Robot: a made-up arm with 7 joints.
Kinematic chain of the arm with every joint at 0, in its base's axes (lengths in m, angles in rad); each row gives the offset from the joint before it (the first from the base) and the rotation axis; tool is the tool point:
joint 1: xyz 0 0 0.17 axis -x
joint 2: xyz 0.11 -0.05 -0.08 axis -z
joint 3: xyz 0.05 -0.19 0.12 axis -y
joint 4: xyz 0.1 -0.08 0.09 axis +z
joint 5: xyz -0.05 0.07 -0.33 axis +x
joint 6: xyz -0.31 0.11 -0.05 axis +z
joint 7: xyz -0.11 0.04 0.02 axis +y
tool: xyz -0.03 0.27 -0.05
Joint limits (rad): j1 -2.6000..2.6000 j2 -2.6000..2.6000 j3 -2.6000..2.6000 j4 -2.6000..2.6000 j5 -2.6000..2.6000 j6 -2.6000..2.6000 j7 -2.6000..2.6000
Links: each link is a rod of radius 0.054 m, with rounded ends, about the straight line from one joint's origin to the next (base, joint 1, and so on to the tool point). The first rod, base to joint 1, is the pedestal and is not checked.
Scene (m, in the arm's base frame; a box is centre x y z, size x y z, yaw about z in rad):
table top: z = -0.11
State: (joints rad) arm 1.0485 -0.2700 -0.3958 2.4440 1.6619 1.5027 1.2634
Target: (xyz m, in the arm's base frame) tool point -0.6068 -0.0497 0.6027
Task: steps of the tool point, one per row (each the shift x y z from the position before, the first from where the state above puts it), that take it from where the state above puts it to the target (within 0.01 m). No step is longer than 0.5 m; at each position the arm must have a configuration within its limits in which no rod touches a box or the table.
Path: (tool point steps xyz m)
1: -0.3923 -0.0403 0.2935
2: -0.4388 0.1583 0.1262
3: -0.3577 0.2713 -0.0912
4: -0.1831 0.2697 -0.2653

